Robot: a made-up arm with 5 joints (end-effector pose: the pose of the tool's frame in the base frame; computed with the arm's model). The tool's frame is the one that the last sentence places.
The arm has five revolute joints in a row. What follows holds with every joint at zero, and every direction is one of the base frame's. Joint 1 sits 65.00 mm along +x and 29.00 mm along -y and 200.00 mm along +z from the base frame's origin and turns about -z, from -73.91 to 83.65 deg. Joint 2 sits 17.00 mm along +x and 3.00 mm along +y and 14.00 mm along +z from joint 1 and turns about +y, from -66.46 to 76.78 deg. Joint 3 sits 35.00 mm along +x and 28.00 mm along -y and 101.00 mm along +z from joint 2 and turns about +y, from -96.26 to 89.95 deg. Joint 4 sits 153.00 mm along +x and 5.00 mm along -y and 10.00 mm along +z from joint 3 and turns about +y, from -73.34 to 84.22 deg. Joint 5 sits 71.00 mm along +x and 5.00 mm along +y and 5.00 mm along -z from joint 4 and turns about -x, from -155.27 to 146.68 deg. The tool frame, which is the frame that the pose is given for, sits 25.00 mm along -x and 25.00 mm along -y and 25.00 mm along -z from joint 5; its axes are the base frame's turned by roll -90.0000, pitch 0.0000 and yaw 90.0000 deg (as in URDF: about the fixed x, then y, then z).
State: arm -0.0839 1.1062 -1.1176 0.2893 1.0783
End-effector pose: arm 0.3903 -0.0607 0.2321 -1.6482 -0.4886 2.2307
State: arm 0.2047 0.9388 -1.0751 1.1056 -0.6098
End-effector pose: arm 0.3158 -0.1129 0.2157 -0.3389 -0.5141 0.7329
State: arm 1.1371 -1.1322 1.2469 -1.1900 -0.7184
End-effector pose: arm 0.1036 -0.1774 0.3023 -2.2219 -1.4432 -0.0951
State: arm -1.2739 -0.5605 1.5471 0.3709 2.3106
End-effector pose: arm 0.1270 0.0828 0.1575 0.2170 0.0594 -1.1234
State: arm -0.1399 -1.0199 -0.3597 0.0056 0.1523
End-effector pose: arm 0.0754 -0.0816 0.4888 -2.1450 -2.1186 0.2388
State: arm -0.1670 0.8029 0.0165 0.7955 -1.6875
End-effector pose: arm 0.2586 0.0064 0.1092 -0.0062 0.0437 0.0503
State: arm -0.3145 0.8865 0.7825 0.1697 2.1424
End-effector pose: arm 0.1974 -0.0201 0.0453 -0.3312 0.0428 -2.2392
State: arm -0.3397 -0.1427 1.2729 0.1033 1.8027
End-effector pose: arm 0.2214 -0.0200 0.1497 0.4499 0.0243 -2.5387
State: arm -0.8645 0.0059 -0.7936 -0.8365 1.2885
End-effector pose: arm 0.1978 0.0404 0.4756 -2.6254 -1.6954 -0.0800
